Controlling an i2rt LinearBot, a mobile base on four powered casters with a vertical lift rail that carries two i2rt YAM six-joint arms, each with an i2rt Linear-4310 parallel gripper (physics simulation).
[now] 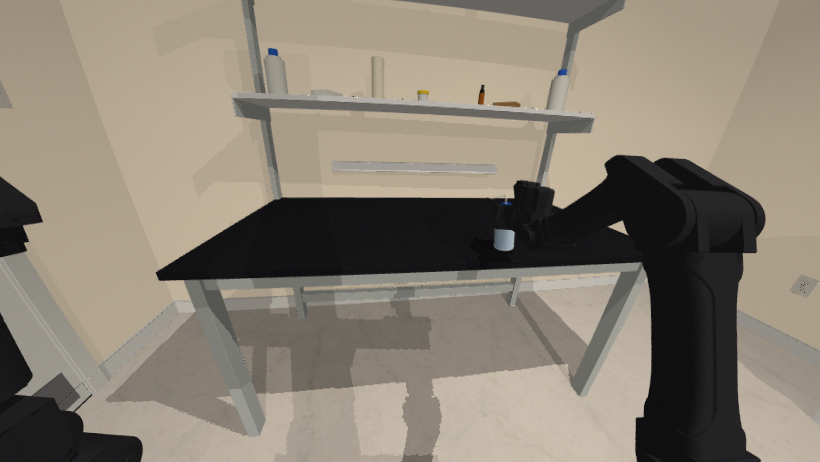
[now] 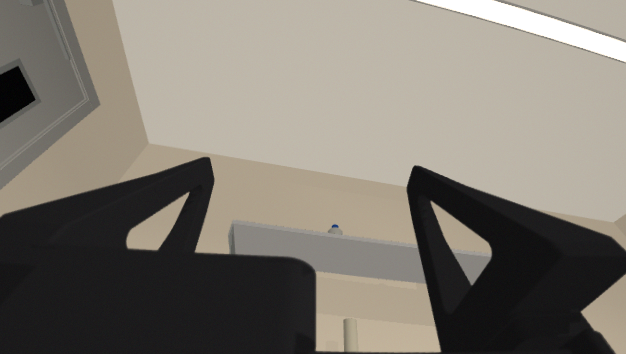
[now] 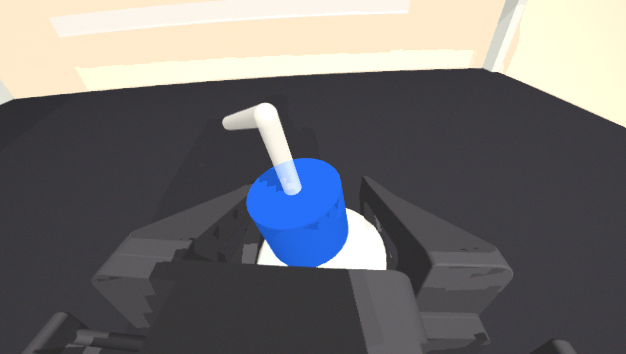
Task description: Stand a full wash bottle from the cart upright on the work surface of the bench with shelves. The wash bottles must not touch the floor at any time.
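Frame: origin at the left arm's base, x back, y up, z left, level; millimetres.
Seen in the pictures: left gripper, fingertip midpoint: (image 2: 311, 172); right gripper, fingertip midpoint: (image 1: 500, 210) (image 3: 316, 184).
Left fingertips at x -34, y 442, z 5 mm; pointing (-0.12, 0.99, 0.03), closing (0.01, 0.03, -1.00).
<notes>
A point is followed by its place in that frame.
The wash bottle (image 1: 503, 239) @(x -547, y 145, z -618 mm) (image 3: 302, 215) @(x -557, y 250, z -618 mm) has a blue cap, a bent white spout and a pale lower body. It is upright, over the right part of the black work surface (image 1: 344, 235) @(x -647, y 103, z -113 mm) (image 3: 475, 175) @(x -758, y 103, z -826 mm) of the bench with shelves. A dark shadow lies beside its base; I cannot tell whether the base touches the surface. My right gripper (image 1: 504, 218) @(x -609, y 217, z -620 mm) (image 3: 316, 184) @(x -609, y 217, z -620 mm) is shut on the bottle, with a finger on each side of its body below the cap. My left gripper (image 2: 311, 172) @(x -34, y 442, z 6 mm) is open and empty, pointing up toward the ceiling. The cart does not show.
A shelf (image 1: 401, 105) above the bench holds two large blue-capped bottles (image 1: 276, 74) @(x -980, y 645, z 202 mm) (image 1: 557, 91) @(x -1064, y 647, z -988 mm), a tall pale cylinder (image 1: 377, 77) @(x -1056, y 660, z -189 mm), a yellow-lidded jar (image 1: 422, 95) @(x -1062, y 600, z -384 mm) and a small amber bottle (image 1: 481, 96) @(x -1048, y 606, z -641 mm). Grey posts (image 1: 273, 160) @(x -1116, y 300, z 342 mm) rise at the bench's back corners. The bench's front edge is near the bottle.
</notes>
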